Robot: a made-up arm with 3 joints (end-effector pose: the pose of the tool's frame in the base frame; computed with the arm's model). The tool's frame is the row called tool. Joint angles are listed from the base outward.
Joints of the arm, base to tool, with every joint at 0 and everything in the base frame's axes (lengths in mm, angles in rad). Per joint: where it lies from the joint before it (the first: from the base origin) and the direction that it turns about. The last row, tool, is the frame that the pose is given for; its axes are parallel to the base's.
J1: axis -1 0 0 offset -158.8 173.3 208.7
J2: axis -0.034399 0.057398 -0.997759 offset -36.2 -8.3 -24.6
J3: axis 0 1 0 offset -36 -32.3 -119.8
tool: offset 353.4 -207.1 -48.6
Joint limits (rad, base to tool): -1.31..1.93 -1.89..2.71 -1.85..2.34
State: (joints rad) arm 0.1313 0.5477 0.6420
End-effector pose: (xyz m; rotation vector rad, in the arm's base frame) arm -0.1461 -0.2050 -0.1386 0.0341 0.6200 -0.5757
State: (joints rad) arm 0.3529 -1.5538 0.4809
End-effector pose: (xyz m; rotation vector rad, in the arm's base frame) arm 0.0566 0.3159 -0.1860 -0.5964 0.5620 1.4707
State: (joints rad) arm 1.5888 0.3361 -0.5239
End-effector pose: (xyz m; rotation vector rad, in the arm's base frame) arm 0.0044 0.1680 0.5400 -1.6354 -0.6546 0.1455
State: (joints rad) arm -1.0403 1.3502 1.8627
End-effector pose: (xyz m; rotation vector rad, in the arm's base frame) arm -0.5050 0.6180 0.0908 1.8531 2.1870 -0.0460
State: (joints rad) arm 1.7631 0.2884 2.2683
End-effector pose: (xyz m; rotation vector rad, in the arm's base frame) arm -0.5572 -0.1667 0.4331 -0.6081 1.3463 -1.8977
